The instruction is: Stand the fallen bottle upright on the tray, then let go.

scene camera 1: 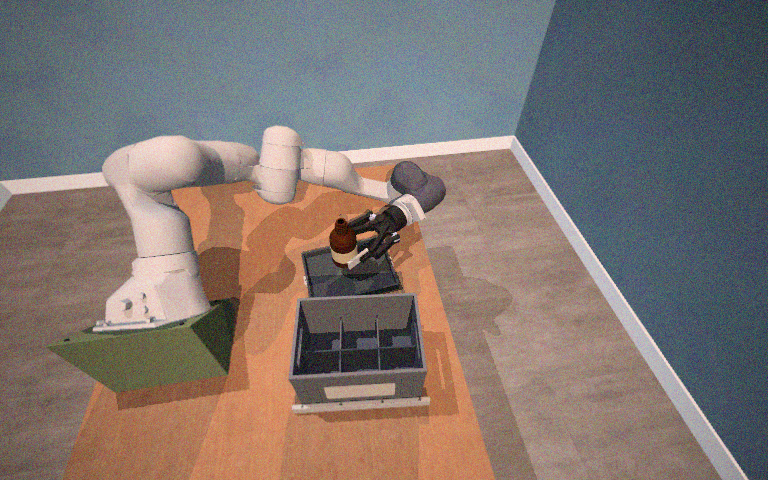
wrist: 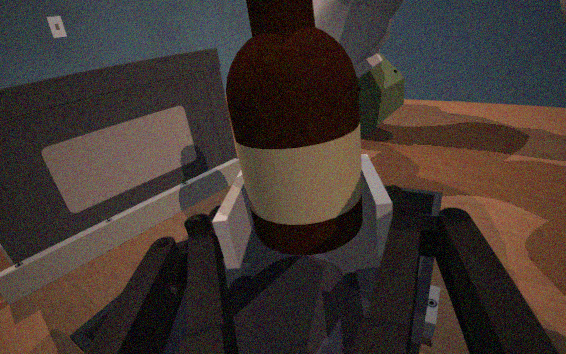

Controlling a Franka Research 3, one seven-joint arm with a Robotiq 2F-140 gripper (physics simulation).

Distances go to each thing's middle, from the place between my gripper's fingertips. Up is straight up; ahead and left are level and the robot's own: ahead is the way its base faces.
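Scene:
I find the brown bottle [scene camera 1: 343, 242] 10 mm ahead of my hand and 10 mm to the left of it, and it is 60 mm above my hand.

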